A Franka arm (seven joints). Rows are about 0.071 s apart.
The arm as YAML. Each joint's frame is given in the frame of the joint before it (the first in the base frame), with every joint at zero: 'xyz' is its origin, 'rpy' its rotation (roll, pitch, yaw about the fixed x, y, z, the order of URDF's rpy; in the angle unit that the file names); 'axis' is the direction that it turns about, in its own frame. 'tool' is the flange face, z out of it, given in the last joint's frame.
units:
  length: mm
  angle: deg
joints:
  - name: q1
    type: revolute
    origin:
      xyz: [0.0, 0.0, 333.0]
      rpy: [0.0, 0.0, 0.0]
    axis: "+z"
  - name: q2
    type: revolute
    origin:
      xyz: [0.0, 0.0, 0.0]
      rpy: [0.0, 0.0, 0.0]
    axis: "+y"
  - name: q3
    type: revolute
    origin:
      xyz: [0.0, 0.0, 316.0]
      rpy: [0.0, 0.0, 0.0]
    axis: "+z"
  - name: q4
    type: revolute
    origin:
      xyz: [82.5, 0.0, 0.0]
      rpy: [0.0, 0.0, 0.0]
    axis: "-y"
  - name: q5
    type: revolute
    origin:
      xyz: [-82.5, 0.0, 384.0]
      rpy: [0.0, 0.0, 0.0]
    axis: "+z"
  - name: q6
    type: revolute
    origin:
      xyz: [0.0, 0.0, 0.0]
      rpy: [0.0, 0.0, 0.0]
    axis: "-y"
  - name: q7
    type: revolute
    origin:
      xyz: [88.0, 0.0, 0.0]
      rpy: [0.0, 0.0, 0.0]
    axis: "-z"
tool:
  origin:
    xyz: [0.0, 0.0, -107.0]
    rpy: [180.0, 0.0, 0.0]
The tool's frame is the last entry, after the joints.
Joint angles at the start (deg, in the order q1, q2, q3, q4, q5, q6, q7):
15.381, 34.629, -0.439, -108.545, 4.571, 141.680, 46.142
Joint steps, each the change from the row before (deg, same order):
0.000, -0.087, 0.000, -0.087, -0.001, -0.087, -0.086
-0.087, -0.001, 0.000, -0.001, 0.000, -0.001, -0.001
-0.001, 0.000, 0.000, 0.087, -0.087, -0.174, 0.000
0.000, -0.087, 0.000, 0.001, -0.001, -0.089, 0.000
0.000, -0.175, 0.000, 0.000, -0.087, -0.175, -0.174
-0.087, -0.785, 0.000, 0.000, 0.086, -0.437, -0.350
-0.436, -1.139, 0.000, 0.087, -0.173, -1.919, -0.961
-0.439, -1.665, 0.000, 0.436, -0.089, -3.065, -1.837
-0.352, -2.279, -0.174, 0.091, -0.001, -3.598, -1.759
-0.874, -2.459, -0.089, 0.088, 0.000, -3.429, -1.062
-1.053, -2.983, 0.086, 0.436, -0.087, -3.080, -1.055
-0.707, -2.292, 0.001, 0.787, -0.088, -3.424, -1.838
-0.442, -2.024, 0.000, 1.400, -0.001, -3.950, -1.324
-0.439, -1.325, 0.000, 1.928, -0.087, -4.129, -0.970
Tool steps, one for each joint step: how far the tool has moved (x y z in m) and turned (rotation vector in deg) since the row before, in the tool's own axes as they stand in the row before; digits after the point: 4 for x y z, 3 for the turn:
-0.0003, 0.0004, -0.0002, -0.063, -0.060, -0.086
0.0007, 0.0006, 0.0000, 0.004, 0.000, 0.086
0.0001, -0.0002, -0.0003, -0.097, -0.025, -0.071
0.0000, -0.0001, -0.0008, 0.003, -0.005, -0.005
0.0000, -0.0001, -0.0017, -0.030, 0.030, -0.250
0.0010, -0.0004, -0.0080, 0.326, 0.166, -0.231
0.0026, 0.0031, -0.0105, -0.493, -0.465, -0.714
0.0025, 0.0025, -0.0170, -0.595, -0.747, -1.564
0.0006, 0.0052, -0.0206, -0.742, -0.956, -1.369
0.0029, 0.0093, -0.0230, -0.406, -0.761, -0.242
0.0030, 0.0087, -0.0318, 0.418, 0.142, -0.327
0.0009, 0.0068, -0.0263, -0.089, -0.333, -1.360
-0.0011, 0.0043, -0.0273, -0.155, -0.520, -1.088
-0.0005, 0.0039, -0.0239, -0.428, -0.750, -0.773

